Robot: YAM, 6 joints.
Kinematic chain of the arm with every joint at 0, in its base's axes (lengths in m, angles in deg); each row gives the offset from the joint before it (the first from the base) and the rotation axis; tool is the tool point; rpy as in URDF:
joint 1: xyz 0 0 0.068 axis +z
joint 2: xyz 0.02 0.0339 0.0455 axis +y
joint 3: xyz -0.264 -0.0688 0 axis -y
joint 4: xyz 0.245 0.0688 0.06 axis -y
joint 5: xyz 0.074 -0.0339 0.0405 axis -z
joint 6: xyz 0.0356 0 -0.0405 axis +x
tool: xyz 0 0 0 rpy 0 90 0
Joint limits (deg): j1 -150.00..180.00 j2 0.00..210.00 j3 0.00..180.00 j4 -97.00..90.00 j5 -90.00..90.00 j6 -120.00..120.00
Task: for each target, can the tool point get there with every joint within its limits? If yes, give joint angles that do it. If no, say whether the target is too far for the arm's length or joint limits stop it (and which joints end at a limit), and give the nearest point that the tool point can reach.
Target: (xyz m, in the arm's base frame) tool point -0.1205 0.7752 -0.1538
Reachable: no: too far | nearest point -0.0938 0.6035 -0.0931 | short by 0.184 m
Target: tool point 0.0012 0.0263 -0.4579
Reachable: no: joint limits stop it (at a limit: joint 2) | nearest point 0.0039 0.0852 -0.3414 | short by 0.131 m
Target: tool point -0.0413 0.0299 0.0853
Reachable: yes | joints 139.13 97.29 14.86 -67.31 -7.08 20.94
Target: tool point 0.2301 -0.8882 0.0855
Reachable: no: too far | nearest point 0.1619 -0.6249 0.0940 | short by 0.272 m
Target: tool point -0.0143 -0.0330 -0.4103
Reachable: no: joint limits stop it (at a limit: joint 2) | nearest point -0.0302 -0.0697 -0.3365 | short by 0.084 m
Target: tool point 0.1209 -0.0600 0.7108
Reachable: yes | joints 153.69 64.97 145.14 23.56 -0.27 -23.76
